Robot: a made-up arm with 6 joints. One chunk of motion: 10 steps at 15 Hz.
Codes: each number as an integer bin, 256 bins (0 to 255) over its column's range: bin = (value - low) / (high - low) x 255, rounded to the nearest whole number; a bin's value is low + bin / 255 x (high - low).
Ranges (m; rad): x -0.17..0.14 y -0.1..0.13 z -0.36..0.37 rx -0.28..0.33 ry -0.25..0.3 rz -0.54..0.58
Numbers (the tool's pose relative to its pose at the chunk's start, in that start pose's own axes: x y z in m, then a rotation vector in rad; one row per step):
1: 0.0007 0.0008 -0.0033 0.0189 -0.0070 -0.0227
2: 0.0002 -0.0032 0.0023 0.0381 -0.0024 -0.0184
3: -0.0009 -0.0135 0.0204 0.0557 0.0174 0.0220
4: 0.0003 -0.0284 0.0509 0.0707 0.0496 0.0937
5: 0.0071 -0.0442 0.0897 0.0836 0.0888 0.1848
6: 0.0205 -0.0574 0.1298 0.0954 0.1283 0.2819
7: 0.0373 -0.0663 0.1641 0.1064 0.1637 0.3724
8: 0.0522 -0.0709 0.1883 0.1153 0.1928 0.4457
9: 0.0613 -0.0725 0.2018 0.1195 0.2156 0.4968
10: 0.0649 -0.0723 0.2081 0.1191 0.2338 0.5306
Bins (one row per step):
1: 140 112 125 125 113 118
2: 140 107 127 133 115 119
3: 139 96 133 140 124 128
4: 140 79 144 147 139 144
5: 146 62 157 152 157 165
6: 157 47 171 157 175 187
7: 171 37 183 162 192 208
8: 183 32 192 165 205 224
9: 190 30 196 167 216 236
10: 193 31 198 167 224 244

